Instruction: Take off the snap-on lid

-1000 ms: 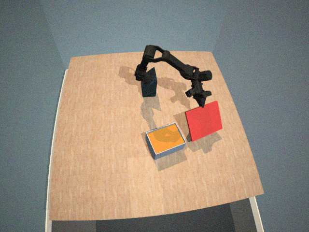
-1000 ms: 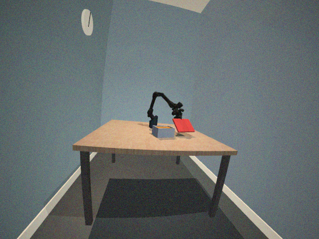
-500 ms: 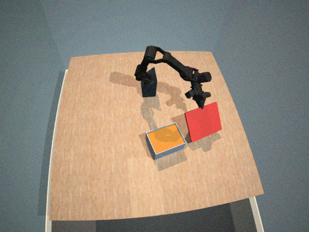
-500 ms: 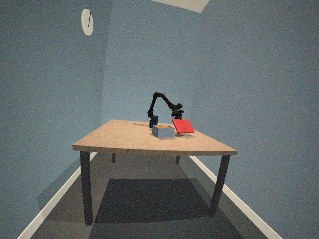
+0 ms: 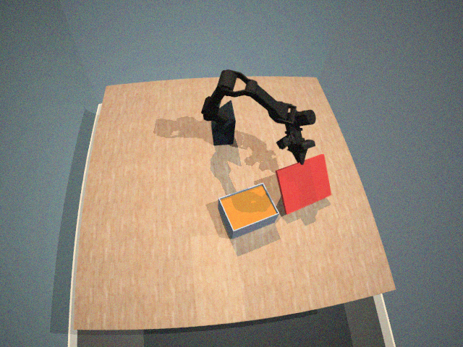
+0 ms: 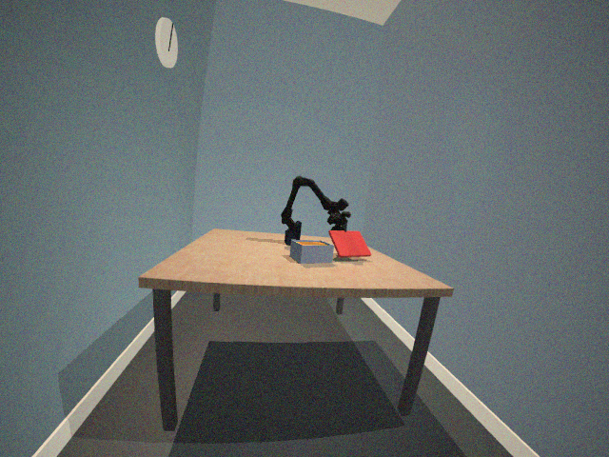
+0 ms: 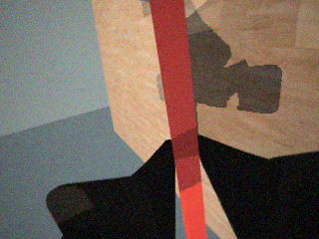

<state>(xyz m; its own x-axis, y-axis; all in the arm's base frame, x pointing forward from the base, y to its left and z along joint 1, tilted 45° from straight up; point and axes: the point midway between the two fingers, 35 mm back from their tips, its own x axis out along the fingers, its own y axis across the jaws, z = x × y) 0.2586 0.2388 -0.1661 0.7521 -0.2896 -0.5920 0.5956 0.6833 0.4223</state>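
Now: gripper tip 60 mm short of the red lid, 20 mm to the right of it and 50 mm above it. From my gripper tip the other things lie so: grey-blue storage box 140 mm ahead, 230 mm to the right, 100 mm below.
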